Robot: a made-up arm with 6 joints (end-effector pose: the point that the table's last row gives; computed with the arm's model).
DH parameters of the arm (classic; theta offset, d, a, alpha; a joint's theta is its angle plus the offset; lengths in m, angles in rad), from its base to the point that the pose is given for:
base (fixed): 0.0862 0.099 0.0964 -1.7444
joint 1: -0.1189 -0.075 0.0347 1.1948
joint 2: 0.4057 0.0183 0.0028 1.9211
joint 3: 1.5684 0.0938 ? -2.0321
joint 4: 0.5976 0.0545 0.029 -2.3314
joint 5: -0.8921 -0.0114 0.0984 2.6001
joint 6: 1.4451 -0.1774 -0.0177 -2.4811
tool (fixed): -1.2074 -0.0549 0 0
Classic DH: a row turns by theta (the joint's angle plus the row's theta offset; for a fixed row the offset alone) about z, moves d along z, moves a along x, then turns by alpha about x.
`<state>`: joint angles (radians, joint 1 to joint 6).
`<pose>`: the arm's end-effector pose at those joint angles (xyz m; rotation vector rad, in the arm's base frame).
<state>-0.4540 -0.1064 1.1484 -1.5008 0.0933 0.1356</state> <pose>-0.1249 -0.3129 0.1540 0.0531 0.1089 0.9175</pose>
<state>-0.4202 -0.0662 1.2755 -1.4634 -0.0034 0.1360</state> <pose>-0.1202 -0.3145 0.1251 0.0968 0.0055 0.8782</pose>
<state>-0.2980 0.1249 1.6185 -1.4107 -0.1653 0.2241</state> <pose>-0.0710 -0.3387 0.0766 0.2753 -0.1244 0.8839</pose>
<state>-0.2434 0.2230 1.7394 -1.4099 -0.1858 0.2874</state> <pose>-0.0426 -0.3529 0.0674 0.3648 -0.1081 0.9223</pose>
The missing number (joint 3, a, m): 0.1333
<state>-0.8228 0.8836 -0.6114 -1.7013 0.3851 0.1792</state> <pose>0.1740 0.1028 0.4638 -0.5278 2.0378 0.2725</pose>
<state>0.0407 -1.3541 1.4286 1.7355 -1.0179 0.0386</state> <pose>0.1185 -0.1827 0.0231 0.1560 -0.3230 2.2964</pose>
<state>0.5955 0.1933 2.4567 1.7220 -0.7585 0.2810</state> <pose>0.2458 -0.0839 0.0102 -0.4017 0.1344 -2.6158</pose>
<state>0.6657 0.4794 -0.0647 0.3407 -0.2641 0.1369</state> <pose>0.1718 0.0961 0.1851 -2.0527 1.3376 -0.3799</pose>
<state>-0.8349 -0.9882 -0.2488 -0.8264 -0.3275 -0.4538</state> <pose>-0.1520 -0.0574 0.3302 0.5567 0.6125 -0.0856</pose>
